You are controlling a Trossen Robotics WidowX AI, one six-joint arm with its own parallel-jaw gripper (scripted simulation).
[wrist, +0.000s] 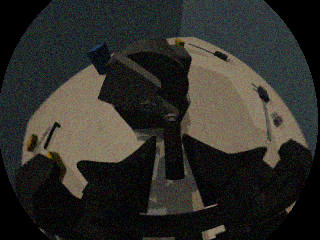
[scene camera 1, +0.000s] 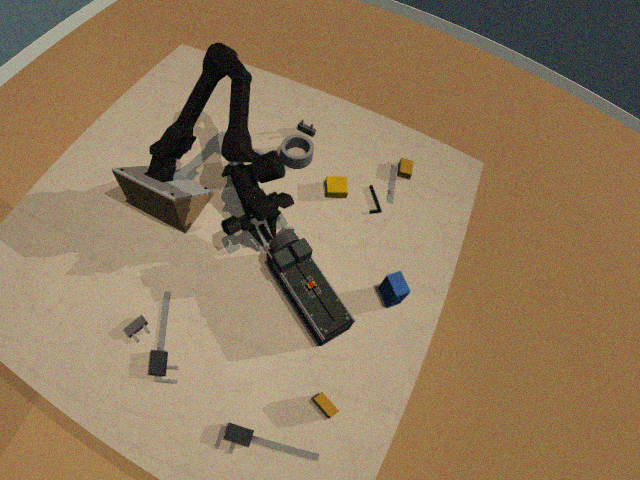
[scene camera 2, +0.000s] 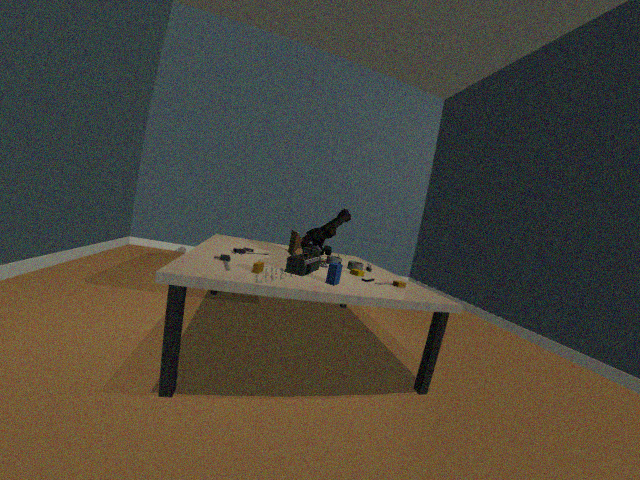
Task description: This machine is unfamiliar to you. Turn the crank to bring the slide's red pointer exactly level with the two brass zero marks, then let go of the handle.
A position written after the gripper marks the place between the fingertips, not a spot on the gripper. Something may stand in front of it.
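There's a slide base (scene camera 1: pixel 290 259), (scene camera 2: pixel 301 265), (wrist: pixel 169 63) in this scene, and then there's the gripper (wrist: pixel 169 138), (scene camera 1: pixel 269 242).
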